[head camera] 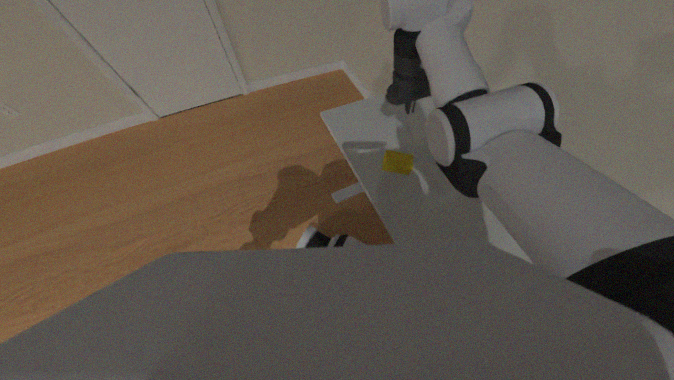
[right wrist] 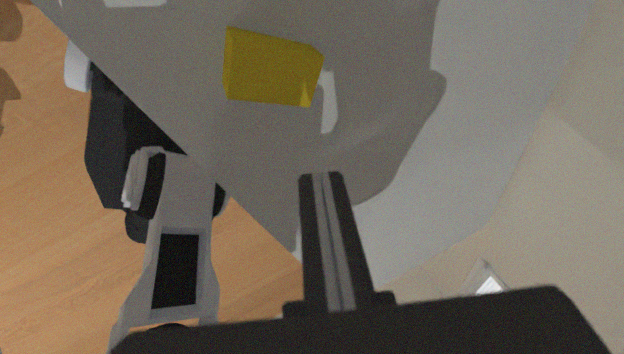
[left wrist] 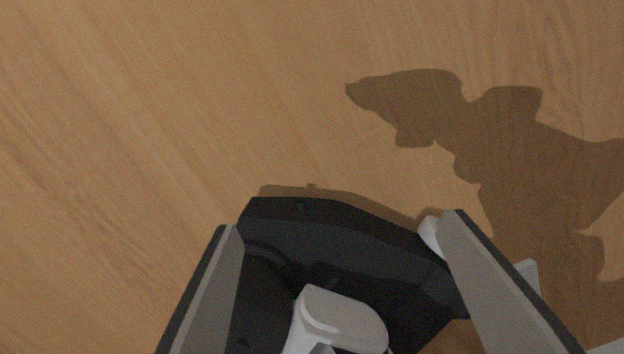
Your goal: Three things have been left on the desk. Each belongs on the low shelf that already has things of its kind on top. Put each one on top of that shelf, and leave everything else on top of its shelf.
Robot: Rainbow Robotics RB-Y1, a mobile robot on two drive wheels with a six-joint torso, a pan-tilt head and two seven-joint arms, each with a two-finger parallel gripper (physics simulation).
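Frame: origin at the robot's base, x ahead, y left, z up, level; metres.
Seen in the pictures: left gripper, fingertip midpoint: [left wrist: 338,229]; right gripper, fingertip midpoint: [head camera: 409,111] [right wrist: 320,187].
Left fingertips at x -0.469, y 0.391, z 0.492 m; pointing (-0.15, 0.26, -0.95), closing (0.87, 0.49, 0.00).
Observation:
A point is followed by its place in that frame.
A yellow block [head camera: 398,162] {x 0.317, y 0.004, z 0.765 m} [right wrist: 272,70] {x 0.338, y 0.013, z 0.765 m} lies on the pale desk [head camera: 350,117] {x 0.471, y 0.265, z 0.720 m} [right wrist: 480,125] {x 0.430, y -0.509, z 0.720 m}, near the desk's left edge in the head view. My right gripper [head camera: 410,107] {x 0.342, y 0.049, z 0.961 m} [right wrist: 320,187] {x 0.342, y 0.049, z 0.961 m} is shut and empty. It is over the desk, apart from the block, beyond it in the head view and below it in the right wrist picture. My left gripper [left wrist: 338,229] {x -0.469, y 0.391, z 0.492 m} is open and empty, with wooden floor in view beyond its fingertips. The other things left on the desk and the low shelves cannot be made out in these views.
The desk's pale foot [head camera: 348,192] shows by its left edge over the wooden floor [head camera: 150,190] {x -0.226, y 1.503, z 0.000 m}. Dark base parts [right wrist: 107,145] {x -0.247, y 0.170, z 0.169 m} show beside the desk in the right wrist view. A door [head camera: 150,50] {x 0.549, y 1.844, z 0.531 m} and walls stand behind. Arm shadows fall across desk and floor.

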